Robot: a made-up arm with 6 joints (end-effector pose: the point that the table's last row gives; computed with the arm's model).
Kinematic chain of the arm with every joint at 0, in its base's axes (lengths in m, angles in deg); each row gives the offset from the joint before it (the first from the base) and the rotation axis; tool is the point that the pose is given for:
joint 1: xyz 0 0 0.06 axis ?
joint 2: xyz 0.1 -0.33 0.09 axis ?
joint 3: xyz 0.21 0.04 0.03 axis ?
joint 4: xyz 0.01 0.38 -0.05 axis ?
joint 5: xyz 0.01 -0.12 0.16 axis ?
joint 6: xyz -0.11 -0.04 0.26 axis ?
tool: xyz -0.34 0.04 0
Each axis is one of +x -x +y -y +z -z.
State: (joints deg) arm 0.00 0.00 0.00 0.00 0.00 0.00
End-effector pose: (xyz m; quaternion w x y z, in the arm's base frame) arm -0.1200 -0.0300 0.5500 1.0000 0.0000 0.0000 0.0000
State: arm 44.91 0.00 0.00 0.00 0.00 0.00
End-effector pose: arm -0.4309 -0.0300 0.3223 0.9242 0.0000 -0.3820 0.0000
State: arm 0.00 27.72 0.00 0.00 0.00 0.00
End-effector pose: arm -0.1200 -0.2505 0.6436 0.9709 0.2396 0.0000 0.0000
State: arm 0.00 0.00 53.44 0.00 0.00 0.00
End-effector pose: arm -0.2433 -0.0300 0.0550 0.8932 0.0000 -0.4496 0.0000
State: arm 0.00 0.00 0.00 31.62 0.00 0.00
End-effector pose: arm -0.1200 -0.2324 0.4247 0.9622 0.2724 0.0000 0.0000
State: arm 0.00 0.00 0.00 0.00 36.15 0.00
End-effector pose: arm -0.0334 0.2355 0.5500 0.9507 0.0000 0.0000 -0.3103
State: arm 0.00 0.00 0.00 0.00 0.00 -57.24
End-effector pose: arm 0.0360 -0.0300 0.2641 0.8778 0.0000 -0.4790 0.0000
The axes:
joint 1: -y
joint 2: +x
joint 3: -y
joint 4: +x
joint 5: -z
joint 6: +y

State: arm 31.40 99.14 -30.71 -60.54 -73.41 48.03
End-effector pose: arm 0.1003 -1.0893 1.0184 0.5900 -0.2631 -0.0684 0.7603
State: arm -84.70 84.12 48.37 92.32 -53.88 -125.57
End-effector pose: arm 0.4073 -0.3153 -0.3401 0.2602 0.1263 0.7326 0.6161
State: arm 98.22 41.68 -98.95 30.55 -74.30 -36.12
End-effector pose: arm -0.1410 -0.5016 0.2562 0.4877 0.4591 -0.2004 0.7150
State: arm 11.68 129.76 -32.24 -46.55 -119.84 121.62
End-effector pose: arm 0.4443 -1.2436 0.6542 0.5171 -0.5686 -0.2161 0.6021
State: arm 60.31 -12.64 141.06 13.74 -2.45 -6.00
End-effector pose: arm 0.5804 -0.2429 0.2588 0.2268 0.1160 0.9481 -0.1902
